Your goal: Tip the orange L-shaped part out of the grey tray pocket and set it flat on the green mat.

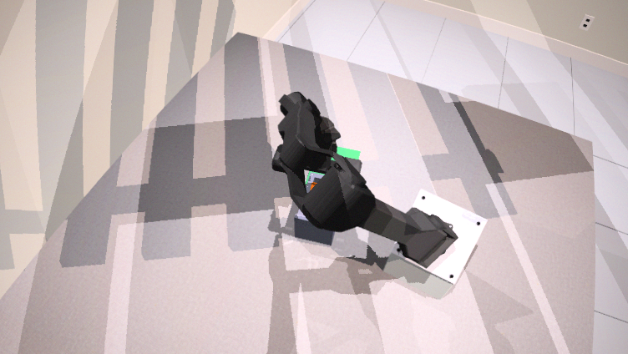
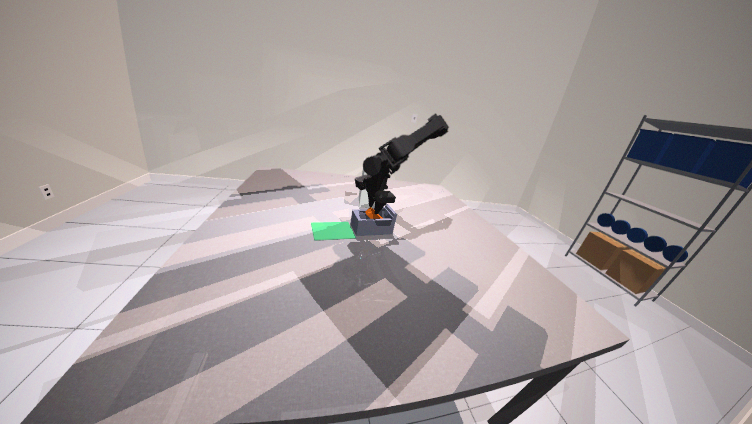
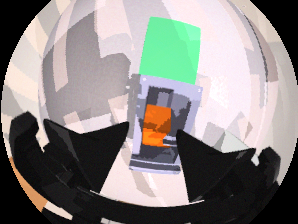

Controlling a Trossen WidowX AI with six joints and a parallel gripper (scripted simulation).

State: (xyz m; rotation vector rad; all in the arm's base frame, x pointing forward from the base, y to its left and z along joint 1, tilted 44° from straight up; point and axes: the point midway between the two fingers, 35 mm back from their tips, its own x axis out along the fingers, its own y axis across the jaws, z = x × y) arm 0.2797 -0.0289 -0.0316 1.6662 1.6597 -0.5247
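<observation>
Right now the orange L-shaped part is 3 cm behind my gripper tip, 3 cm to the left of it and 5 cm below it. From my gripper tip the other things lie so: green mat 1 cm ahead, 14 cm to the right, 11 cm below.
</observation>
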